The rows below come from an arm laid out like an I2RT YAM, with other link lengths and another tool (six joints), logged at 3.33 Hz.
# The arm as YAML. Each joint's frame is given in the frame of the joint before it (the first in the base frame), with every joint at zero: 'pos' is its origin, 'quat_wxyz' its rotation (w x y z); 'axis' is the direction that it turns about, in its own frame. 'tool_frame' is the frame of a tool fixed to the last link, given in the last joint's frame.
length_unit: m
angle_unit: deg
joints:
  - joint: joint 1
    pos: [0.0, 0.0, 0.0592]
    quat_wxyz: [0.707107, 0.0, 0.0, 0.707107]
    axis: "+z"
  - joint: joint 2
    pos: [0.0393, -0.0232, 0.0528]
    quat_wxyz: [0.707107, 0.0, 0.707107, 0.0]
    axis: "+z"
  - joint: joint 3
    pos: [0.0, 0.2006, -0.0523]
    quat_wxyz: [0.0, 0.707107, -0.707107, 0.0]
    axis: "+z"
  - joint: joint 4
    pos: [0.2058, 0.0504, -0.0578]
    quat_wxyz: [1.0, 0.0, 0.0, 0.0]
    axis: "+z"
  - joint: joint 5
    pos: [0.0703, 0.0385, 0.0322]
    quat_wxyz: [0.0, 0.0, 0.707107, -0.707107]
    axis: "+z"
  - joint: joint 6
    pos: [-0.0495, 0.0, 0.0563]
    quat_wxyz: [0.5, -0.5, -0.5, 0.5]
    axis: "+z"
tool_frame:
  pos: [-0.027, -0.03, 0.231]
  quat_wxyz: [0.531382, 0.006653, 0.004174, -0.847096]
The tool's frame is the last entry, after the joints.
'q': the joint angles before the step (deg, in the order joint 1, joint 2, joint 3, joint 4, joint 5, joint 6). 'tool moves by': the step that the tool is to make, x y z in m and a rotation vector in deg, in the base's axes. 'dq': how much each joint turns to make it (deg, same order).
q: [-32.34 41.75 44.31 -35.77 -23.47 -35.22]
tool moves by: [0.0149 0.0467 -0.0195 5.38 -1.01 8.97]
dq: [0.03 2.30 -4.53 4.33 -10.24 -0.98]
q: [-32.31 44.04 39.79 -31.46 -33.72 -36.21]
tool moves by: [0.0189 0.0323 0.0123 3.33 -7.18 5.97]
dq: [0.08 -2.11 -7.33 11.42 -8.55 3.08]
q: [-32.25 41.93 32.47 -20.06 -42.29 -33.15]
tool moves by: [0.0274 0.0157 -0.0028 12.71 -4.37 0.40]
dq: [0.50 7.49 -8.56 25.00 -5.50 16.87]
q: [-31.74 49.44 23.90 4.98 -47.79 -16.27]
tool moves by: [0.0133 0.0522 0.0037 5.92 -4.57 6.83]
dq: [6.55 7.47 -7.07 23.81 -2.31 10.69]
